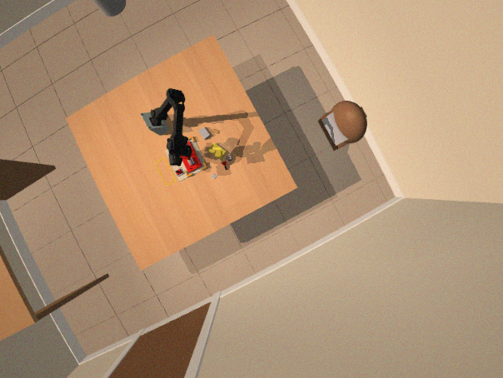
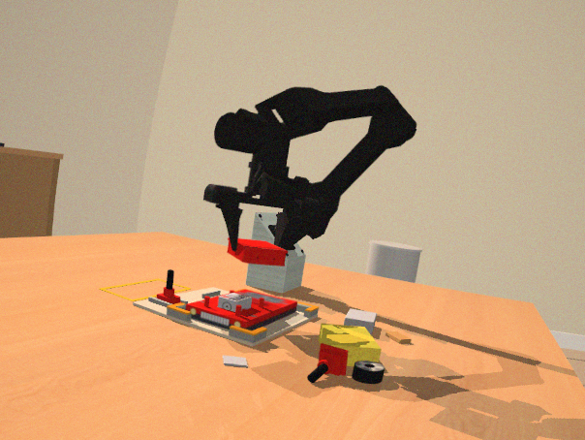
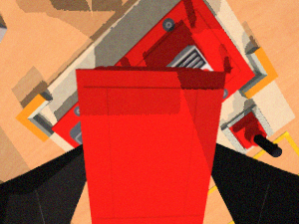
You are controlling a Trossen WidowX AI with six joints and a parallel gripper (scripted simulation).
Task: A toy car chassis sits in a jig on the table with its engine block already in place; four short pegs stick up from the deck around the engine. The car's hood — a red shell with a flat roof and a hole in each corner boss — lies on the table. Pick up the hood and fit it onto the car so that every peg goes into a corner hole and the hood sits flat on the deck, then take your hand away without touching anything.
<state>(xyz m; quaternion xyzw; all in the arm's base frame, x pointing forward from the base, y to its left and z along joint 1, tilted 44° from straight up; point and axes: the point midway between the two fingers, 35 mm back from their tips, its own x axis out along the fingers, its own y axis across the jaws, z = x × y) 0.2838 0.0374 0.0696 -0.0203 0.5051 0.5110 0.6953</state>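
Right now my gripper tip is 90 mm above the grey engine block and 50 mm short of it. The rest, counted from my gripper tip: hood: 10 mm above; pale jig: 100 mm below, 20 mm to the right, 20 mm ahead; yellow block: 200 mm to the left, 90 mm below, 70 mm ahead.
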